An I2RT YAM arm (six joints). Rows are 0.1 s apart.
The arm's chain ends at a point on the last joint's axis. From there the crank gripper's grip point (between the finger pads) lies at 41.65 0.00 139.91 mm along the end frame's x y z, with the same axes.
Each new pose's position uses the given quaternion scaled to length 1; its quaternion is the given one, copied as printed.
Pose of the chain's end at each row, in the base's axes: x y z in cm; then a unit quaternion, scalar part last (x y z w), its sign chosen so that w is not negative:
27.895, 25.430, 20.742, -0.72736, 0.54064, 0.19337, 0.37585
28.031, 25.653, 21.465, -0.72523, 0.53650, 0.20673, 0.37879
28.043, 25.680, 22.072, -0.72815, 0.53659, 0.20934, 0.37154
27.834, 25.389, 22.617, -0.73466, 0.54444, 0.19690, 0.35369
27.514, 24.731, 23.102, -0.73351, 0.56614, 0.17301, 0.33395
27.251, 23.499, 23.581, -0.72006, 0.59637, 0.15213, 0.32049
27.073, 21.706, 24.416, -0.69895, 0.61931, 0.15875, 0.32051
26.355, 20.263, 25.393, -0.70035, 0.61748, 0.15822, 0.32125
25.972, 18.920, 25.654, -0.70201, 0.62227, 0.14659, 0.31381
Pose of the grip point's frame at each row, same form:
31.064, 33.335, 8.886, -0.72736, 0.54064, 0.19337, 0.37585
30.934, 33.855, 9.743, -0.72523, 0.53650, 0.20673, 0.37879
30.758, 33.787, 10.240, -0.72815, 0.53659, 0.20934, 0.37154
30.547, 32.908, 10.402, -0.73466, 0.54444, 0.19690, 0.35369
30.499, 31.348, 10.437, -0.73351, 0.56614, 0.17301, 0.33395
30.544, 29.324, 10.607, -0.72006, 0.59637, 0.15213, 0.32049
30.283, 27.544, 11.427, -0.69895, 0.61931, 0.15875, 0.32051
29.585, 26.113, 12.415, -0.70035, 0.61748, 0.15822, 0.32125
29.317, 24.381, 12.536, -0.70201, 0.62227, 0.14659, 0.31381

